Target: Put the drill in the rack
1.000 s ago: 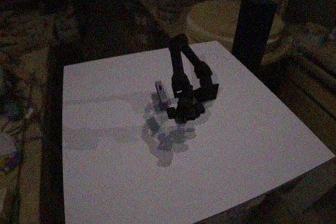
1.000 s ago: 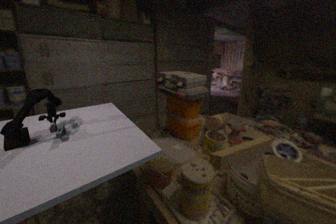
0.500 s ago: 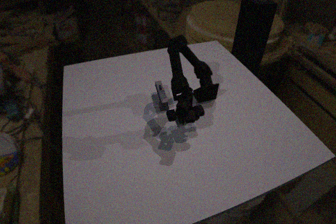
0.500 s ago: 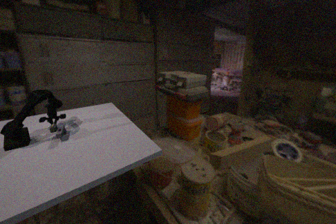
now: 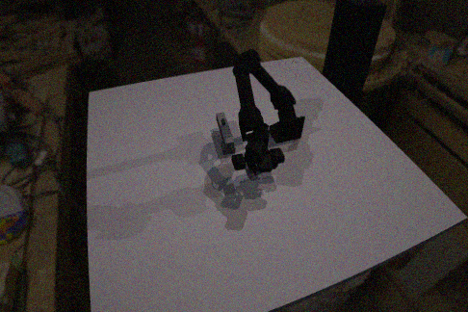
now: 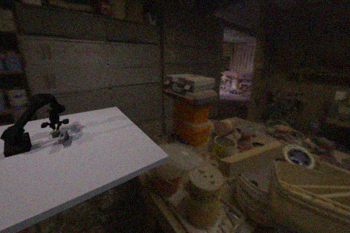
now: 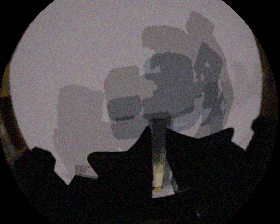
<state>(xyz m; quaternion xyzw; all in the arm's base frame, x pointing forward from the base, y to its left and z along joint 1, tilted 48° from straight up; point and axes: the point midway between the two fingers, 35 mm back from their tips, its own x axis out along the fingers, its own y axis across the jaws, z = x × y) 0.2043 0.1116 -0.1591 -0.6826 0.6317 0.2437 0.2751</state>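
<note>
Now: the slotted rack 50 mm to the right of my gripper tip and 10 mm above it. Also, from my gripper tip: thin dark drill (70 mm ahead, 250 mm to the right, 40 mm above).
</note>
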